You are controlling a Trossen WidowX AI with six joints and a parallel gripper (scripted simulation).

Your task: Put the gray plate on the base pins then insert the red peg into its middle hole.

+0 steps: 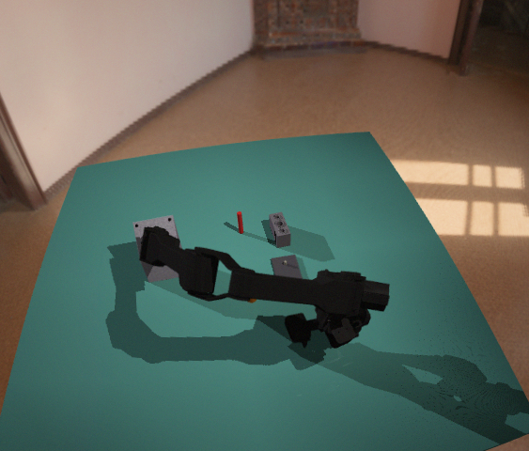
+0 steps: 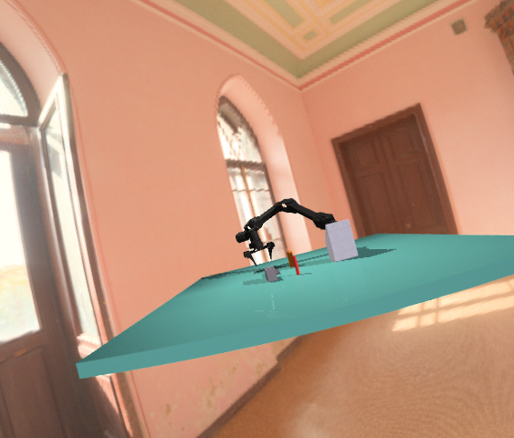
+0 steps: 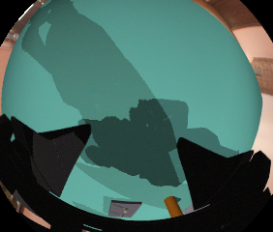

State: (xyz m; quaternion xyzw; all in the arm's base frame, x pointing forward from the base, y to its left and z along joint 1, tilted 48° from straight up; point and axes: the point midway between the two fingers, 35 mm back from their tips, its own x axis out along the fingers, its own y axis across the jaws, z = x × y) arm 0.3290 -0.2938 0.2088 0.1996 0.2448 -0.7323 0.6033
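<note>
My gripper tip is now 2 cm short of the gray plate and 39 cm to the right of it. The rest, counted from my gripper tip: red peg: 9 cm behind, 45 cm to the left, 1 cm above; then orange cylinder: 12 cm behind, 20 cm to the left, 1 cm above; then dark base: 25 cm to the left, 2 cm below.
</note>
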